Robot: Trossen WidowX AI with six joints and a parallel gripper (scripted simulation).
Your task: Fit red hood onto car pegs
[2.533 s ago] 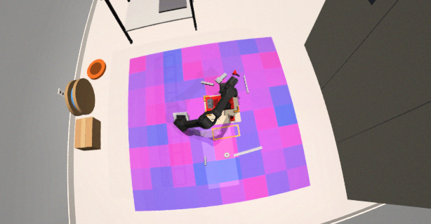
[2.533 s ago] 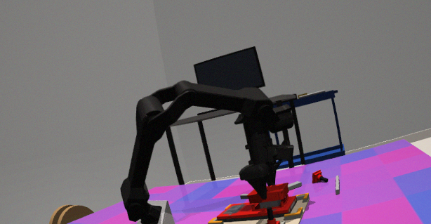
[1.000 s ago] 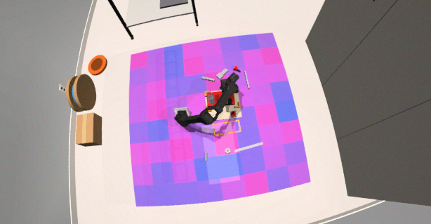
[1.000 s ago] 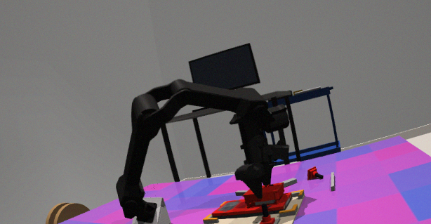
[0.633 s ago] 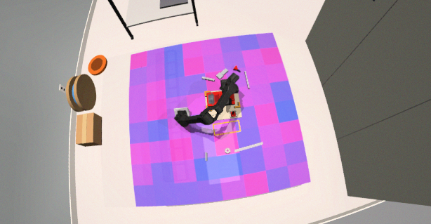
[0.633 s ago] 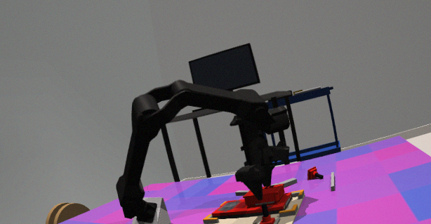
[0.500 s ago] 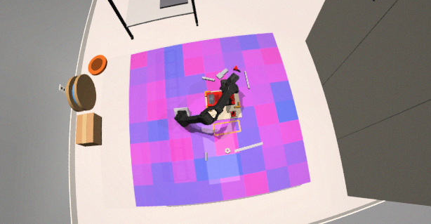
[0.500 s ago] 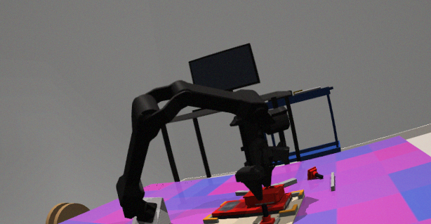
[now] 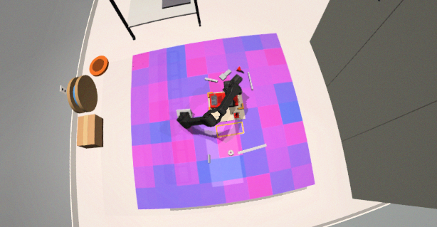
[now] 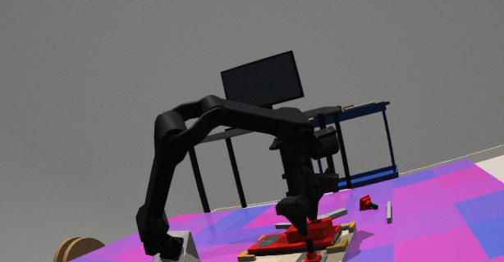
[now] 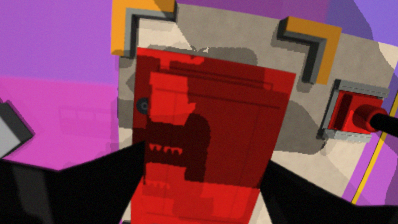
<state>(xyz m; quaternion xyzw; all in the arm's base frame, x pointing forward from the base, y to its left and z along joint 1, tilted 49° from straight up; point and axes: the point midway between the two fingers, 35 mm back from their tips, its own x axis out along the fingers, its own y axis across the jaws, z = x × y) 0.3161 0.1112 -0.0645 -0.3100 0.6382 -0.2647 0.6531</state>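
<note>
The red hood is 1 cm above my gripper tip. Also, from my gripper tip: beige jig plate (2 cm behind, 3 cm to the right, 3 cm below); wheel (1 cm behind, 39 cm to the right, 3 cm below).
</note>
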